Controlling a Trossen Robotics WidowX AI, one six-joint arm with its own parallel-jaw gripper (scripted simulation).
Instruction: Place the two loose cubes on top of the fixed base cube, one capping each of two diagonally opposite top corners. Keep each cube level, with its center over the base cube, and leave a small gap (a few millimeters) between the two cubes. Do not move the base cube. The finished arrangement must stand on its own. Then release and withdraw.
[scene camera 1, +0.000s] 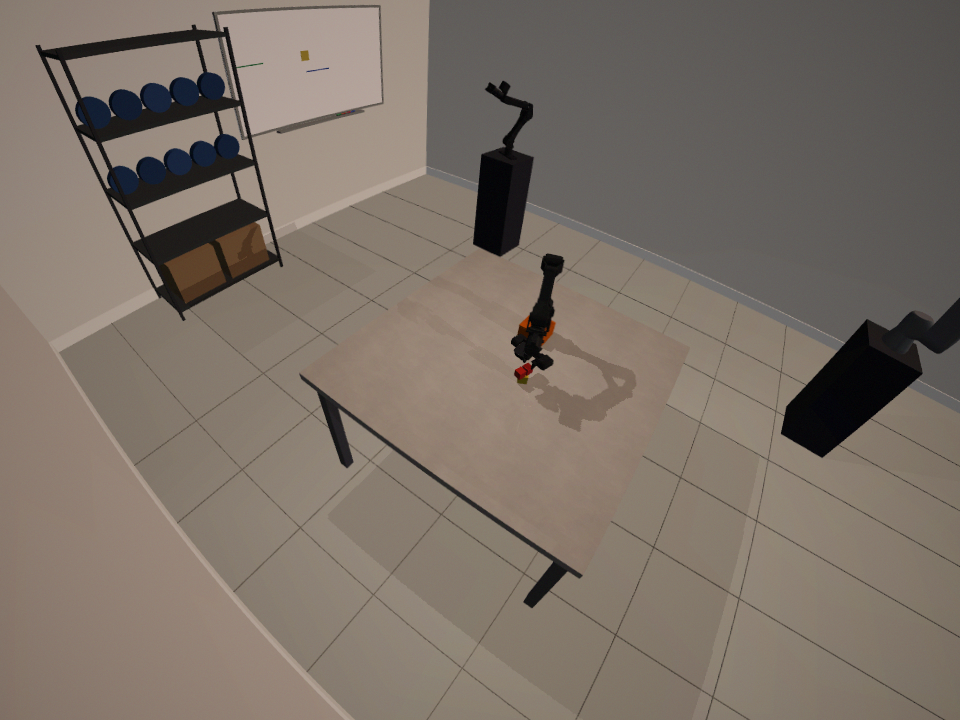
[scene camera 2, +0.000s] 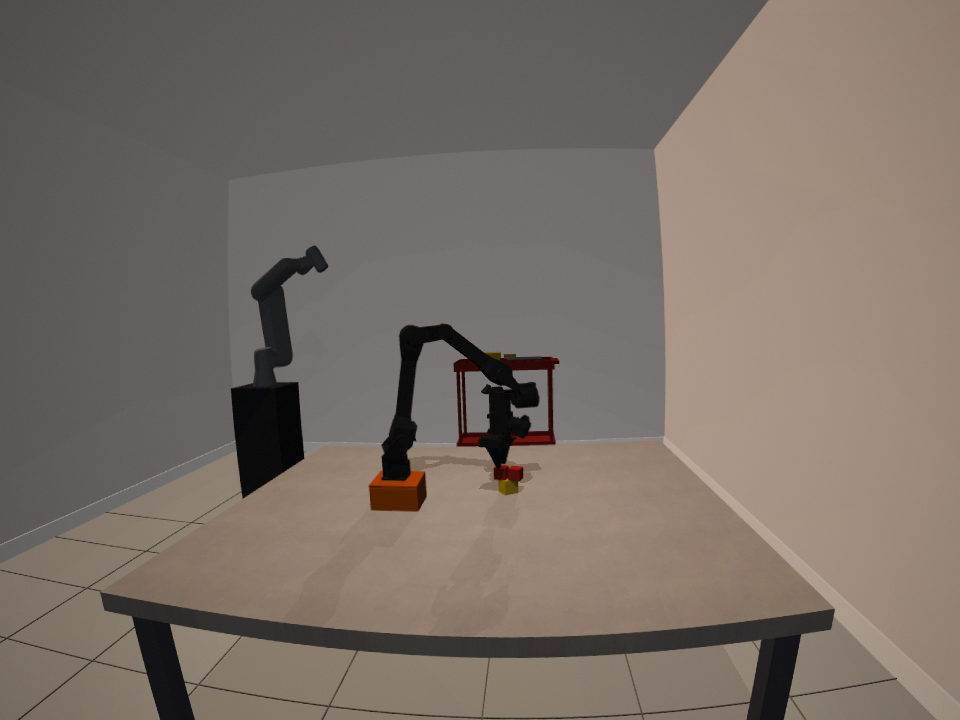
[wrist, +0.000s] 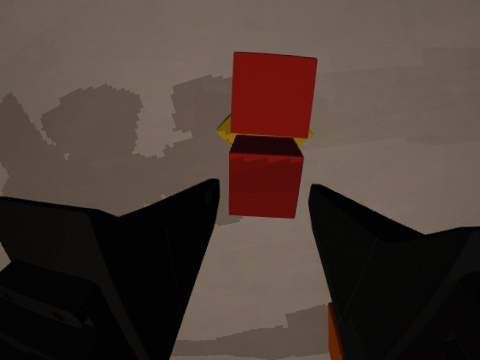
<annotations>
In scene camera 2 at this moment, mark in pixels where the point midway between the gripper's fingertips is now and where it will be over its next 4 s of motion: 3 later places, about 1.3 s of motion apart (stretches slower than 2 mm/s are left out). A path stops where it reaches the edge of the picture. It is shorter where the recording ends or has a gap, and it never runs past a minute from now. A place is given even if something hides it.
The gripper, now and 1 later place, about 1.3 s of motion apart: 501, 466; 499, 446
</annotations>
